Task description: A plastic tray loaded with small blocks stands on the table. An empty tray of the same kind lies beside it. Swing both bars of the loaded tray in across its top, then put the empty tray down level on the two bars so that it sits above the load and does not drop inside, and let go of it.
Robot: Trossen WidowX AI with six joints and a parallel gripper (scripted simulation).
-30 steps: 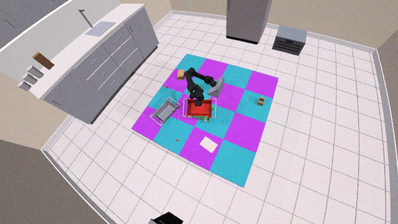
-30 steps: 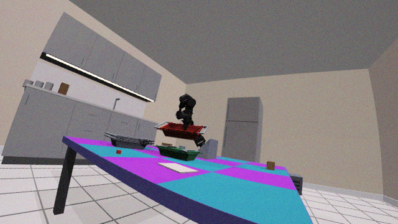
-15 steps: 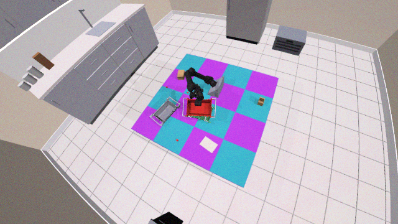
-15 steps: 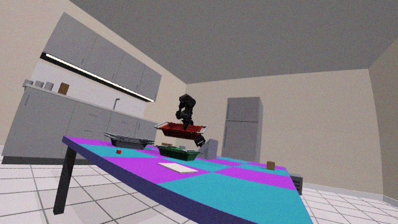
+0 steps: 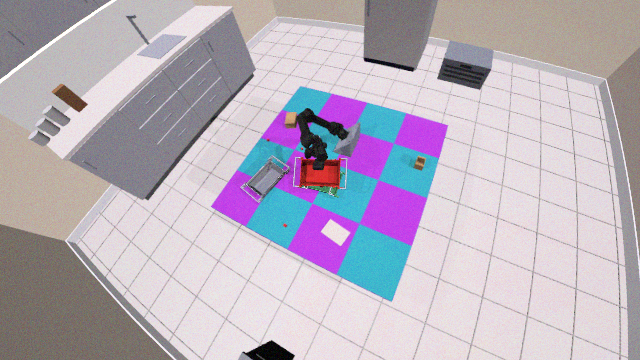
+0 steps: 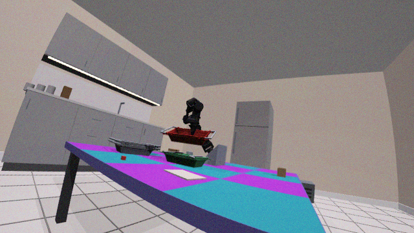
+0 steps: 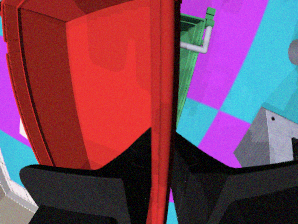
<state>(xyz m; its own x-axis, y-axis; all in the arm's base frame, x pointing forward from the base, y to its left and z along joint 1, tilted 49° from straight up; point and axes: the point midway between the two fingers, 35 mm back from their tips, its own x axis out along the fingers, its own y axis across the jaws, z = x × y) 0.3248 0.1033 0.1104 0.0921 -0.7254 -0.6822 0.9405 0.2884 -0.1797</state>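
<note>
Right now the red tray is 7 cm ahead of my gripper tip, 2 cm to the left of it and 1 cm above it. Round my gripper tip: white flat plate: 31 cm ahead, 22 cm to the left, 18 cm below.
</note>
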